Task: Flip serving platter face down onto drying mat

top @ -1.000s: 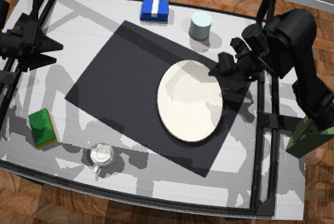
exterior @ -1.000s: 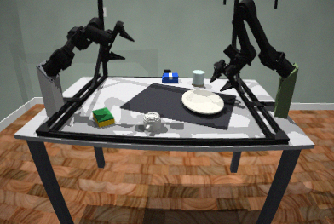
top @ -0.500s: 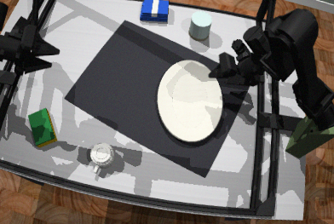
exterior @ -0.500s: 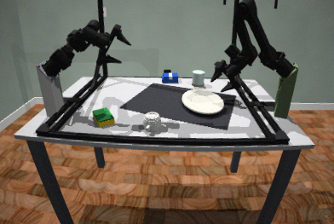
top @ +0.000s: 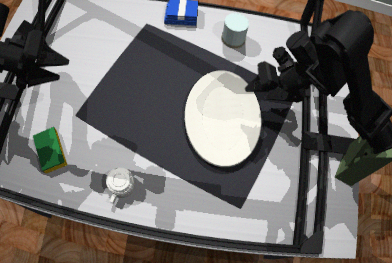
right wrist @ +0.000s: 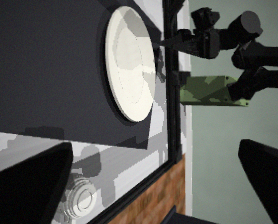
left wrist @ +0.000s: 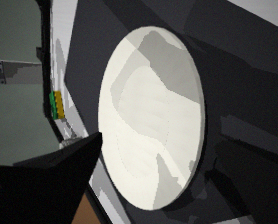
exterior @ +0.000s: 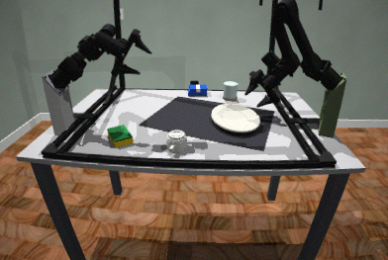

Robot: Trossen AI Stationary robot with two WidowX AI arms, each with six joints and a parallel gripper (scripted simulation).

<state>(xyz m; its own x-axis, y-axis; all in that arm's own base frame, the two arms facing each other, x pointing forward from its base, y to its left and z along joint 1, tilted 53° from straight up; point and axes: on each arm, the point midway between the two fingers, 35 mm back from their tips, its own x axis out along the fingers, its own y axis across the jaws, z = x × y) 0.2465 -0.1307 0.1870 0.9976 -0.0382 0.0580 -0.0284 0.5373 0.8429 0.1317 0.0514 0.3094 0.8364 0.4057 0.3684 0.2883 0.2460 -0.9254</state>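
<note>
Now: the cream serving platter 100 mm to the right of my left hand, 90 mm below it and 50 mm ahead of it. Also, from my left hand: green sponge 550 mm to the right, 220 mm ahead, 80 mm below; then mug 330 mm to the right, 280 mm ahead, 70 mm below; then dark drying mat 200 mm to the right, 100 mm below, 20 mm ahead.
</note>
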